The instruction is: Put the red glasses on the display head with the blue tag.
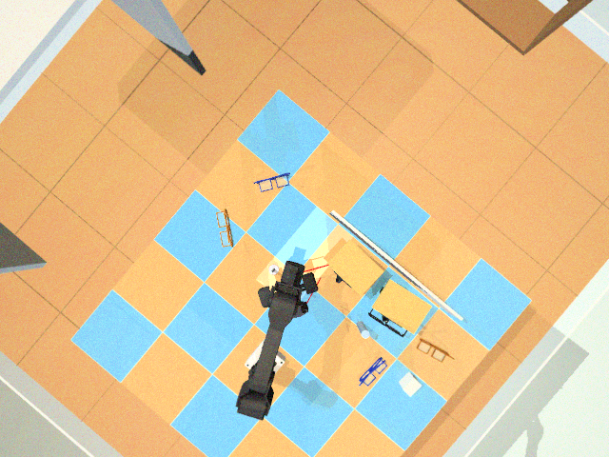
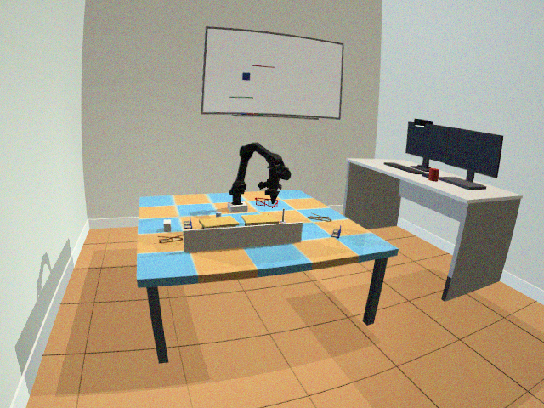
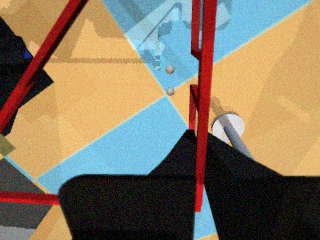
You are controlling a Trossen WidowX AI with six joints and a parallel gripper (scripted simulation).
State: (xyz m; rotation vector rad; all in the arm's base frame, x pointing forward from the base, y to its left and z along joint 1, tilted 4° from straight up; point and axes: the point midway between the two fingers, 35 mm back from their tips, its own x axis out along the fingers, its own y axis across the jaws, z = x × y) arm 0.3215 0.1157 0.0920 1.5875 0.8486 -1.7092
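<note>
Right now my gripper tip is 3 cm short of the red glasses, 5 cm to the left of it and 1 cm below it. Round my gripper tip: white cube: 5 cm behind, 61 cm to the right, 10 cm below; then blue glasses: 10 cm behind, 48 cm to the right, 11 cm below; then long white panel: 28 cm ahead, 26 cm to the right, 7 cm below.
</note>
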